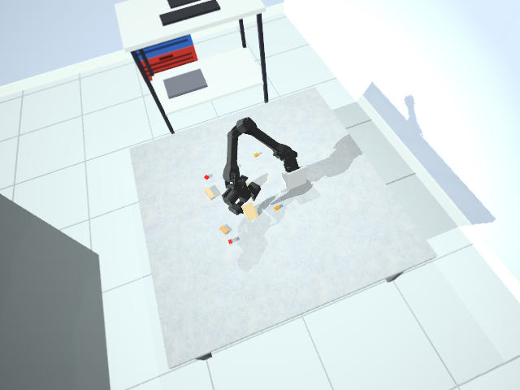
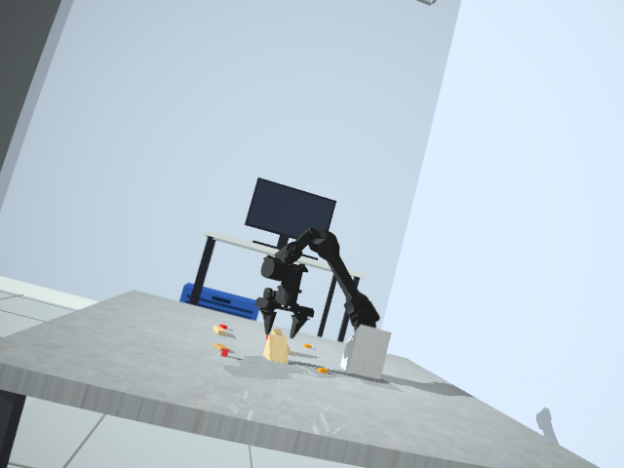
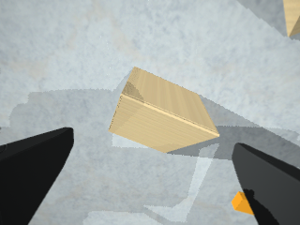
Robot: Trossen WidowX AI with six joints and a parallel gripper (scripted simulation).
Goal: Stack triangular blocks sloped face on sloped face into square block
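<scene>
Right now the tan wooden triangular block is 50 mm below my gripper tip.
</scene>
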